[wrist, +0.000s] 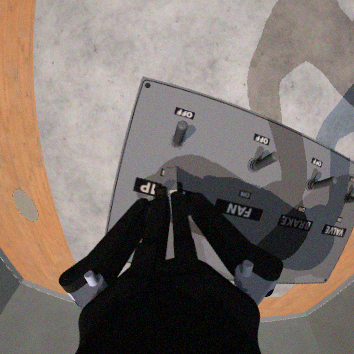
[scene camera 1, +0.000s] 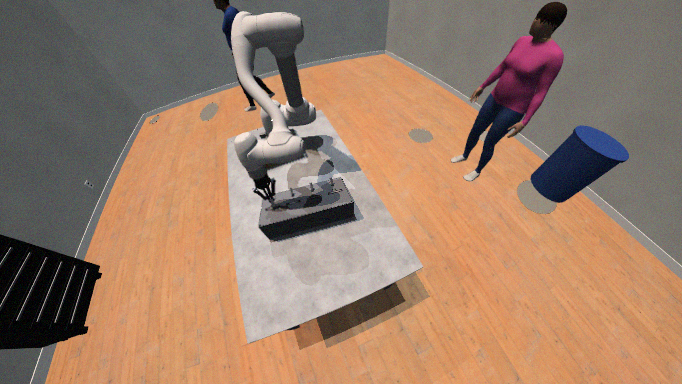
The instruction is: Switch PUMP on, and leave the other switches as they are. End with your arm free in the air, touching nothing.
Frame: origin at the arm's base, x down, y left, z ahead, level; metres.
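Where they show: gripper, between the fingertips: (wrist: 171, 176) (scene camera 1: 273, 205).
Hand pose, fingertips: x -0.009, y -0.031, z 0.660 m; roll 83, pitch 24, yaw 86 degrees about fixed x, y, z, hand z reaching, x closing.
Note:
After its pixels a point has its place.
The grey switch box (scene camera 1: 310, 222) {x 0.027, y 0.156, z 0.799 m} (wrist: 150, 107) {x 0.022, y -0.087, z 0.585 m} stands on the table. In the wrist view, the PUMP lever (wrist: 180, 134) {x -0.022, y -0.039, z 0.597 m} leans toward its OFF label. The PUMP label (wrist: 146, 187) {x -0.015, y -0.059, z 0.685 m} is partly hidden by the fingers. The FAN lever (wrist: 264, 160) {x -0.018, y 0.074, z 0.592 m}, BRAKE lever (wrist: 322, 181) {x -0.014, y 0.194, z 0.586 m} and VALVE lever (wrist: 350, 195) {x 0.001, y 0.315, z 0.589 m} stand to the right and appear on their OFF sides. My gripper (scene camera 1: 273, 201) {x -0.009, y -0.031, z 0.660 m} (wrist: 171, 176) {x -0.009, y -0.031, z 0.660 m} is shut and empty. Its fingertips are low over the PUMP label and ON side, apart from the lever; whether they touch the panel I cannot tell.
The grey table (scene camera 1: 280, 300) {x 0.097, y -0.060, z 1.148 m} carries the box and the arm's base. A person in pink (scene camera 1: 530, 70) and a blue barrel (scene camera 1: 575, 165) are at the right. A person in blue (scene camera 1: 229, 22) stands behind the arm. A black rack (scene camera 1: 92, 267) is at the left.

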